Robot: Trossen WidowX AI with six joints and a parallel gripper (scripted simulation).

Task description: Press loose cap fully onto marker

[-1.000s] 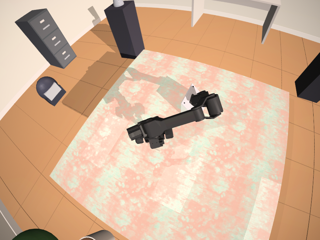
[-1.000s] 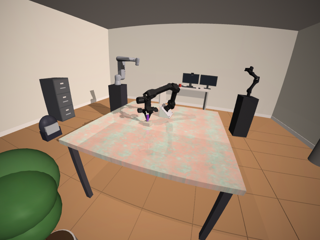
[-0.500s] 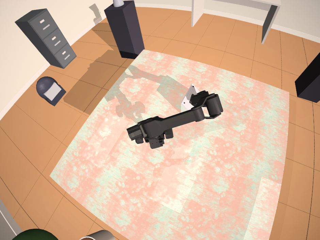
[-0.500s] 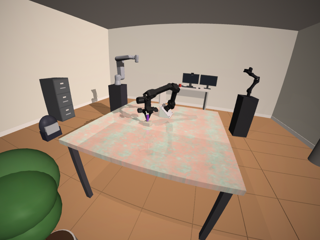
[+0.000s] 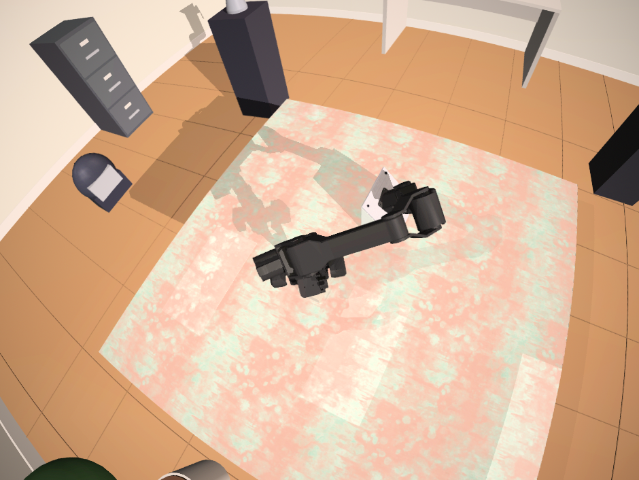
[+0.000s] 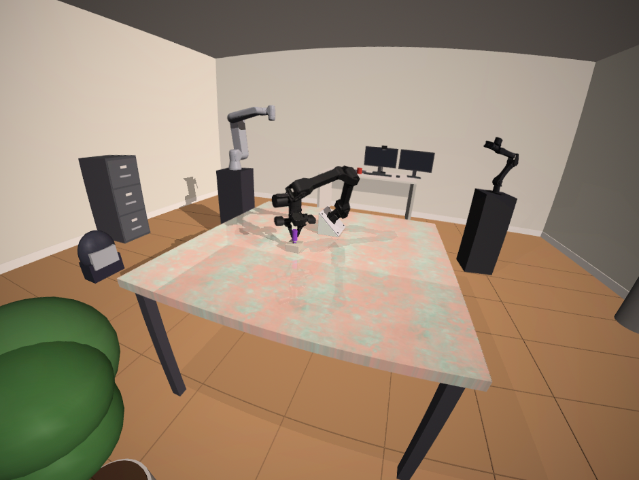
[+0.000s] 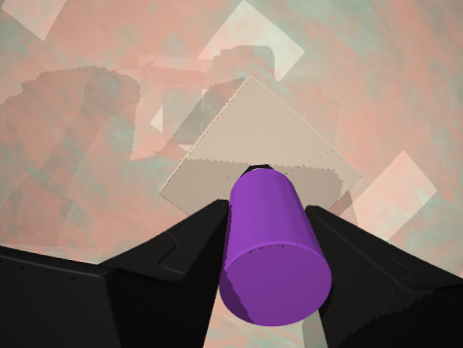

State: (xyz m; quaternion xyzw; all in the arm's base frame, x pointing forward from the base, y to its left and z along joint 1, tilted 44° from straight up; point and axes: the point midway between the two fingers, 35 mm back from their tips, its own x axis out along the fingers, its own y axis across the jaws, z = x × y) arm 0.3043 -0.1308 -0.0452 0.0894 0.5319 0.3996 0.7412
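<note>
My gripper tip is 10 mm below the purple marker cap. Also, from my gripper tip: holder block 50 mm below.
</note>
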